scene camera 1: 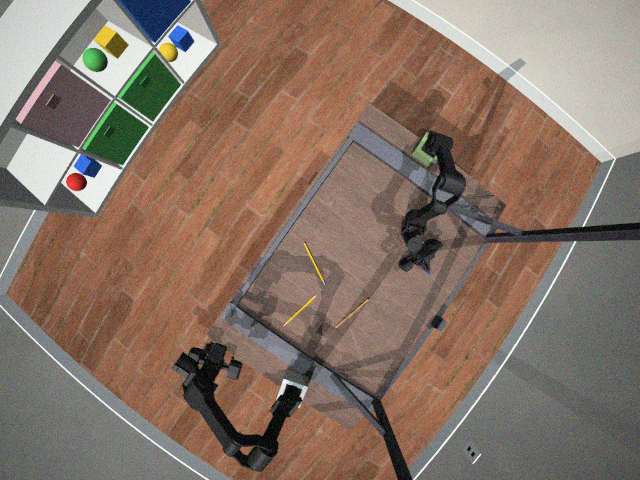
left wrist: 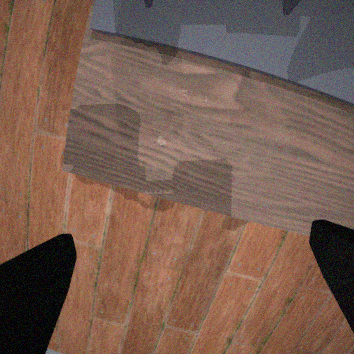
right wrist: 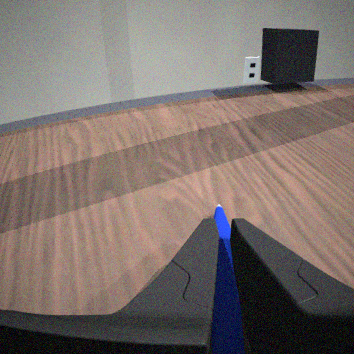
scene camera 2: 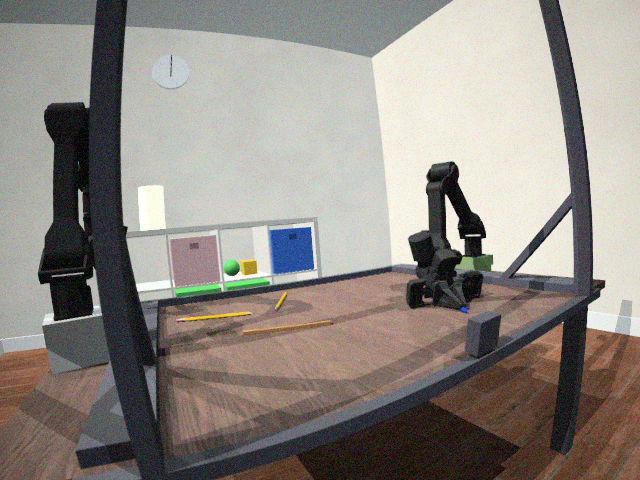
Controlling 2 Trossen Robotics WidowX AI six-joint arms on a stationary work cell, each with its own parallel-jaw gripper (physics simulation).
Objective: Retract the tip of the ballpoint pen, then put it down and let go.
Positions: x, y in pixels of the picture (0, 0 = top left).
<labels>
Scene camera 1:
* my left gripper: 220, 353
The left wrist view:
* my left gripper: 193, 240
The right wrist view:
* my right gripper: 221, 229
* blue ballpoint pen: 226, 320
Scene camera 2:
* my right gripper: 463, 306
</labels>
